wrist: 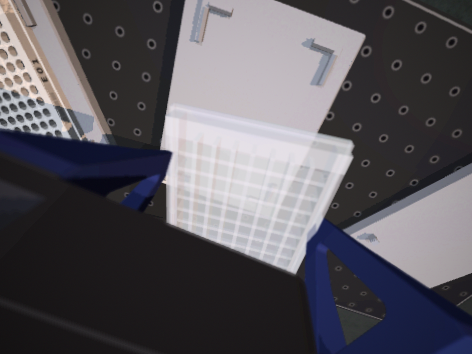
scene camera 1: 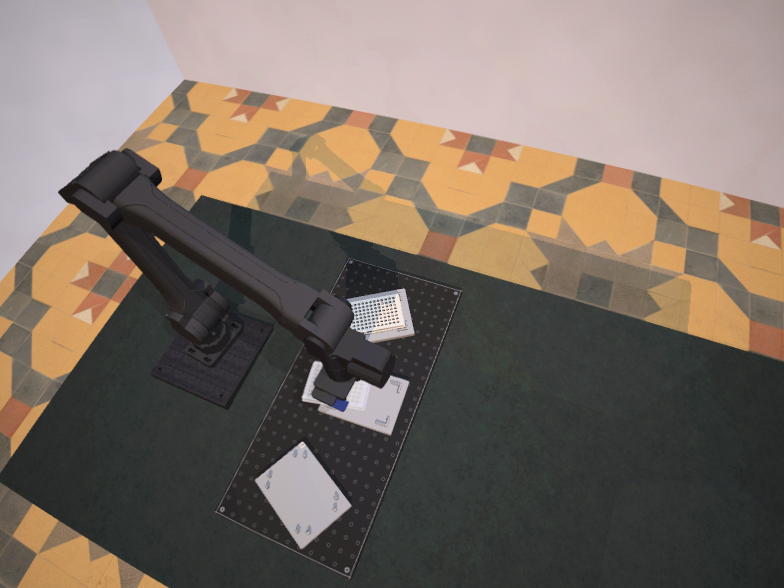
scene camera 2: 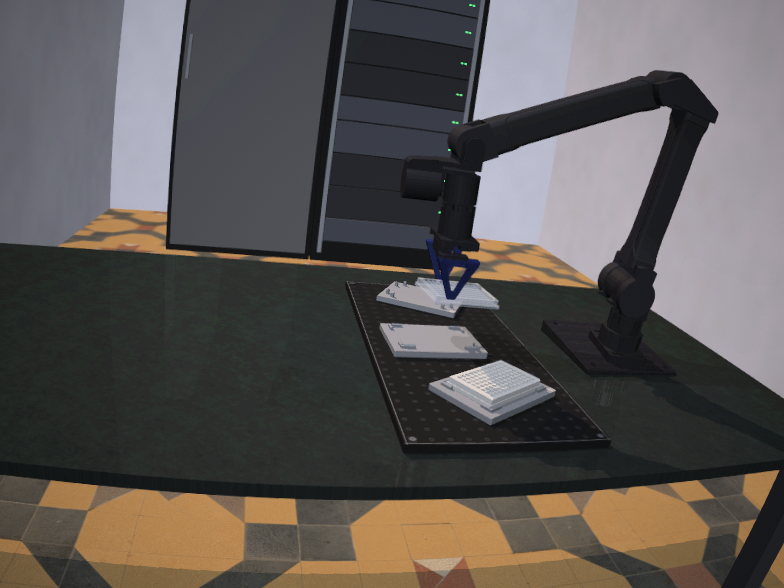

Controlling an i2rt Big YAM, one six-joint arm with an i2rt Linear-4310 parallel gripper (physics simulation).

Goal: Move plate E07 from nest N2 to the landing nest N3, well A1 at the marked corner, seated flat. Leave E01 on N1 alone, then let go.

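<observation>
Plate E07 (scene camera 1: 357,396) (scene camera 2: 473,294) (wrist: 260,200), a clear plate with a grid of wells, is between the fingers of my gripper (scene camera 2: 447,289) (wrist: 244,195), which is shut on it. The plate is held in the air, roughly level, over the left part of the middle nest (scene camera 1: 386,408) (scene camera 2: 430,340) (wrist: 260,65), a grey block with corner brackets. It is turned slightly against this nest. Another nest (scene camera 1: 302,493) (scene camera 2: 408,300) (wrist: 425,230), with paired pins, has no plate on it. Plate E01 (scene camera 1: 383,313) (scene camera 2: 497,381) (wrist: 44,89) sits on N1 (scene camera 1: 408,331) (scene camera 2: 462,402). The A1 mark is not readable.
The three nests stand along a black perforated board (scene camera 1: 379,468) (scene camera 2: 436,431) (wrist: 390,120) on a dark green table (scene camera 1: 538,443) (scene camera 2: 221,379). The arm's base plate (scene camera 1: 246,367) (scene camera 2: 569,348) stands beside the board. A dark rack (scene camera 2: 392,139) stands behind the table.
</observation>
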